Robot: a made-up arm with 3 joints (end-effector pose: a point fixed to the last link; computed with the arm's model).
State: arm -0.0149 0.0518 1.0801
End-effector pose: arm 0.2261 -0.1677 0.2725 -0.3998 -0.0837 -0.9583
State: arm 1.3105 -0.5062 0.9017
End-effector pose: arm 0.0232 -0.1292 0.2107 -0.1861 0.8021 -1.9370
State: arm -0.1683 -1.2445 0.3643
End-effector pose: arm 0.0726 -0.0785 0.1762 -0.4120 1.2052 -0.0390
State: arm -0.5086 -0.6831 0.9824
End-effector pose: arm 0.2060 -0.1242 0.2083 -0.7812 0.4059 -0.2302
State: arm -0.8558 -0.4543 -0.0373
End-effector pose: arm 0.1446 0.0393 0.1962 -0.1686 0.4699 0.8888
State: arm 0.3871 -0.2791 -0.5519
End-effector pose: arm 0.2100 0.0220 0.2381 0.3618 0.2564 0.1105
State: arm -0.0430 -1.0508 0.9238
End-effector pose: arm 0.1059 -0.1514 0.1985 -0.7741 0.9337 -0.5120
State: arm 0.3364 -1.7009 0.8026
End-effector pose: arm -0.0166 -0.0955 0.2285 -0.5586 1.7240 -0.5005
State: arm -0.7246 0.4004 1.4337
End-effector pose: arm 0.2851 -0.1037 0.3171 -0.1392 -0.4401 -0.6720
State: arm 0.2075 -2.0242 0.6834
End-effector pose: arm -0.0415 -0.0878 0.2635 -0.5669 2.0040 -0.2375
